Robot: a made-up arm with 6 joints.
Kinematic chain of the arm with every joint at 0, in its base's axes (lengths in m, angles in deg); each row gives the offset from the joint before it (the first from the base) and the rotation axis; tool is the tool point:
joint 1: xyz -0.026 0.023 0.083 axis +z
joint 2: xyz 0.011 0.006 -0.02 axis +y
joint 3: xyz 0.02 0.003 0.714 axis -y
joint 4: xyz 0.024 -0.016 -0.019 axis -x
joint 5: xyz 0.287 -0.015 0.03 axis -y
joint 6: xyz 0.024 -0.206 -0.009 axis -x
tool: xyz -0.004 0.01 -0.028
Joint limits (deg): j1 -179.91..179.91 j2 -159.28..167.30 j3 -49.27..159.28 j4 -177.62..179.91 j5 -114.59..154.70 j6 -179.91..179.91
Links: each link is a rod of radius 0.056 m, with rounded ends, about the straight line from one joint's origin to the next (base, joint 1, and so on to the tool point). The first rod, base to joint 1, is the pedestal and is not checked.
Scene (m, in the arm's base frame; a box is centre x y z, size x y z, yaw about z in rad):
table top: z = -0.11
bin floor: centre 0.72 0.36 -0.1 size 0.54 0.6 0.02 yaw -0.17
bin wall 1: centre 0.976 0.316 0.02 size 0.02 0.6 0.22 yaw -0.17
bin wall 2: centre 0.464 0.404 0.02 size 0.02 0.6 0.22 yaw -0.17
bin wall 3: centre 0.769 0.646 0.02 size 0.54 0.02 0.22 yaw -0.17
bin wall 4: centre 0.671 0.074 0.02 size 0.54 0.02 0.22 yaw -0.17
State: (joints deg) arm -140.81 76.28 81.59 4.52 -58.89 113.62
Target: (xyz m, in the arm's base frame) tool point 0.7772 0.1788 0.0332
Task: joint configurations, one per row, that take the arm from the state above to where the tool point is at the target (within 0.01 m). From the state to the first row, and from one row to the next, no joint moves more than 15 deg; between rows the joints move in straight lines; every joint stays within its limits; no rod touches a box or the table.
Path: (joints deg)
1: -127.11 73.61 77.72 0.10 -59.18 113.02
2: -113.41 70.95 73.84 -4.32 -59.47 112.42
3: -99.71 68.28 69.97 -8.74 -59.76 111.82
4: -86.01 65.61 66.10 -13.16 -60.05 111.21
5: -72.31 62.95 62.22 -17.58 -60.34 110.61
6: -58.61 60.28 58.35 -22.00 -60.63 110.01
7: -44.92 57.61 54.48 -26.42 -60.92 109.41
8: -31.22 54.95 50.60 -30.84 -61.21 108.81
9: -17.52 52.28 46.73 -35.26 -61.49 108.21
10: -3.82 49.62 42.85 -39.68 -61.78 107.61
11: 9.88 46.95 38.98 -44.10 -62.07 107.01
12: 23.58 44.28 35.11 -48.53 -62.36 106.40
13: 23.19 53.23 32.44 -50.20 -62.29 106.41
14: 22.80 62.18 29.77 -51.87 -62.22 106.42

